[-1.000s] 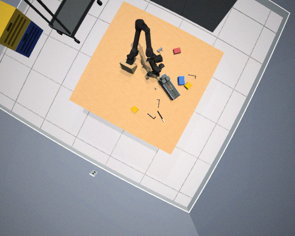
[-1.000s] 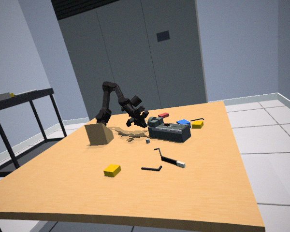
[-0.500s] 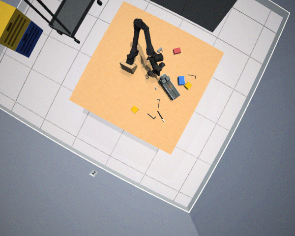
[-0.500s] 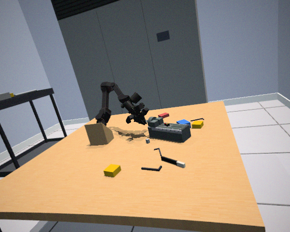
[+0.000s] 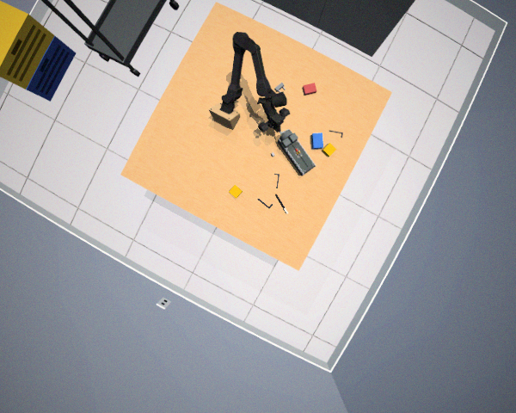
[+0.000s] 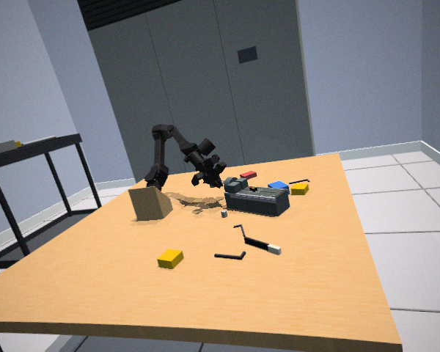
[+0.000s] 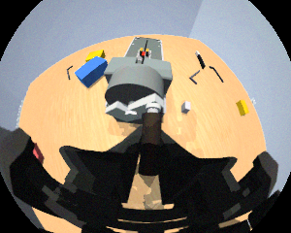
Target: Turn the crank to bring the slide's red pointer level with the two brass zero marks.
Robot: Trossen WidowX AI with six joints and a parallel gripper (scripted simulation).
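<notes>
The dark crank handle lies 2 cm above my gripper tip, 1 cm to the left of it and 1 cm behind it. The rest, counted from my gripper tip: small grey cube: 12 cm to the right, 8 cm below, 2 cm ahead; blue block: 24 cm ahead, 7 cm to the left, 7 cm below; red pointer: 14 cm ahead, 6 cm to the right.
</notes>
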